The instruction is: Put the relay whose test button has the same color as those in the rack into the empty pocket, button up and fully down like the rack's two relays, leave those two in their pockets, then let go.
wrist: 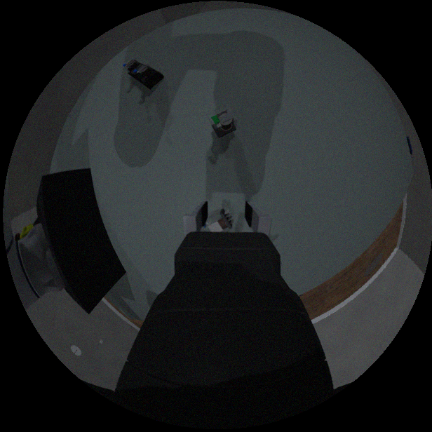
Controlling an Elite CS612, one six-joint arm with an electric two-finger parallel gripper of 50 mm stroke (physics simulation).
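The black rack (154,79) is at the upper left of the wrist view. Two relays (132,65) (142,69) with blue buttons sit side by side toward its left end; the empty pocket is too dark to make out. An object with a green part (223,123), which looks like another relay, stands on the table right of the rack. My gripper (226,208) is open and empty. Below and between its fingertips is a loose relay (219,224), lying tilted with dark pins toward the upper right. The gripper body hides its lower part, and its button colour does not show.
The grey-green table top (330,150) has a brown wooden edge (350,280) at the lower right. A large black block (75,235) covers the left side, with a yellow object (26,231) beside it. A small blue object (409,145) is at the far right. Shadows darken the upper table.
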